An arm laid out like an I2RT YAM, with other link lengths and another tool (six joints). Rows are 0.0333 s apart.
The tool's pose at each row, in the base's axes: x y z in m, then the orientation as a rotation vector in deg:
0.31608, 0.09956, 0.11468, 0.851, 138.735, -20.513
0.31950, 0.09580, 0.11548, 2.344, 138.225, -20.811
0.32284, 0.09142, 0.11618, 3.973, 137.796, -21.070
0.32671, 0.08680, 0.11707, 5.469, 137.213, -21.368
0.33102, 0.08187, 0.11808, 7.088, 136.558, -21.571
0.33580, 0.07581, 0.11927, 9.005, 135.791, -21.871
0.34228, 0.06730, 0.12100, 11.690, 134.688, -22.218
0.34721, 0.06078, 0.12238, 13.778, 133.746, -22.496
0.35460, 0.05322, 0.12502, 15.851, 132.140, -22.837
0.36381, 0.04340, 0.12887, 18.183, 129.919, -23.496
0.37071, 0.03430, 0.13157, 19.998, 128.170, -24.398
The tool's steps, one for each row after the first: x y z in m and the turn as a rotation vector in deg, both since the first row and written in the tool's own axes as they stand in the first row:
-0.00282, -0.00346, 0.00255, 0.656, -0.301, 1.041
-0.00547, -0.00751, 0.00528, 1.314, -0.495, 2.183
-0.00863, -0.01177, 0.00828, 1.983, -0.840, 3.238
-0.01217, -0.01632, 0.01154, 2.627, -1.236, 4.419
-0.01610, -0.02195, 0.01526, 3.436, -1.669, 5.802
-0.02147, -0.02990, 0.02029, 4.526, -2.276, 7.771
-0.02560, -0.03601, 0.02409, 5.395, -2.800, 9.316
-0.03233, -0.04318, 0.02879, 6.397, -3.940, 10.935
-0.04103, -0.05264, 0.03434, 7.793, -5.558, 12.753
-0.04730, -0.06135, 0.03908, 9.183, -6.760, 14.066

